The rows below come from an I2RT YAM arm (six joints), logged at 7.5 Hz.
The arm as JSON. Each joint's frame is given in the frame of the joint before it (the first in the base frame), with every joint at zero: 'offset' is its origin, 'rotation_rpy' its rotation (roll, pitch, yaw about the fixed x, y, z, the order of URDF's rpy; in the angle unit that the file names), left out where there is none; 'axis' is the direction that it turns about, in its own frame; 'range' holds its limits. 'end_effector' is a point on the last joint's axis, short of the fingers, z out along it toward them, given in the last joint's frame.
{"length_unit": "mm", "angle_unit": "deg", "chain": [
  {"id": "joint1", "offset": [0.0, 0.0, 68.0], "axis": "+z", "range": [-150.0, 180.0]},
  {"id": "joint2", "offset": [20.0, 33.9, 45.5], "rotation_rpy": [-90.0, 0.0, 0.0], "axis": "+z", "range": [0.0, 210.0]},
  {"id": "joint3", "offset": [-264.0, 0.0, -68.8], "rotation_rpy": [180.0, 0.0, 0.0], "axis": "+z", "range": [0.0, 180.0]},
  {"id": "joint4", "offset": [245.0, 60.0, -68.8], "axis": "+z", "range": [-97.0, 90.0]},
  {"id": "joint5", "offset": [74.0, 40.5, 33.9], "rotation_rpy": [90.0, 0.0, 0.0], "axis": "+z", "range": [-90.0, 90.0]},
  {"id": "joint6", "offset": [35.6, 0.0, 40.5], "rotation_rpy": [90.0, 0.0, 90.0], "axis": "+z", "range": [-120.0, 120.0]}
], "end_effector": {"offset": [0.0, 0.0, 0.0], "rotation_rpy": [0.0, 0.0, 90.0]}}
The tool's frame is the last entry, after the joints.
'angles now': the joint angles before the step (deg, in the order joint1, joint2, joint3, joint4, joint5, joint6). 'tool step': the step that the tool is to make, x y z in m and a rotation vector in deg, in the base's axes. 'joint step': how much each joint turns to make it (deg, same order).
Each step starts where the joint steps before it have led.
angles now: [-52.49 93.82 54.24 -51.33 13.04 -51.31]
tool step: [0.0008 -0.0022 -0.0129 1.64 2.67 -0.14]
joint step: [-0.01 3.06 0.00 0.09 1.11 0.18]
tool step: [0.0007 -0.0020 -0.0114 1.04 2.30 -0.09]
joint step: [0.01 2.68 0.00 0.40 1.18 0.21]
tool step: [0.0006 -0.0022 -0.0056 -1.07 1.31 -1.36]
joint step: [0.01 1.30 -0.01 0.91 1.53 1.61]
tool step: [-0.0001 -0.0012 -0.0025 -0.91 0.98 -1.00]
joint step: [-0.02 0.61 0.00 0.38 1.21 1.18]
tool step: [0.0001 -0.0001 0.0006 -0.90 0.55 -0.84]
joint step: [0.11 -0.05 0.06 -0.08 0.87 1.12]
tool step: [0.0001 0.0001 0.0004 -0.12 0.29 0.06]
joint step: [0.07 -0.01 0.07 -0.18 0.30 0.05]
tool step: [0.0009 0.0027 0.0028 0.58 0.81 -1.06]
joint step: [0.51 -0.08 0.55 -2.15 0.07 1.69]
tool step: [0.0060 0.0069 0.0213 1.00 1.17 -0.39]
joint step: [1.92 -1.92 3.08 -7.32 -0.11 2.46]
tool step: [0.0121 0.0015 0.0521 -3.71 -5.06 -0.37]
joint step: [1.94 -5.17 7.30 -7.04 -1.68 2.20]
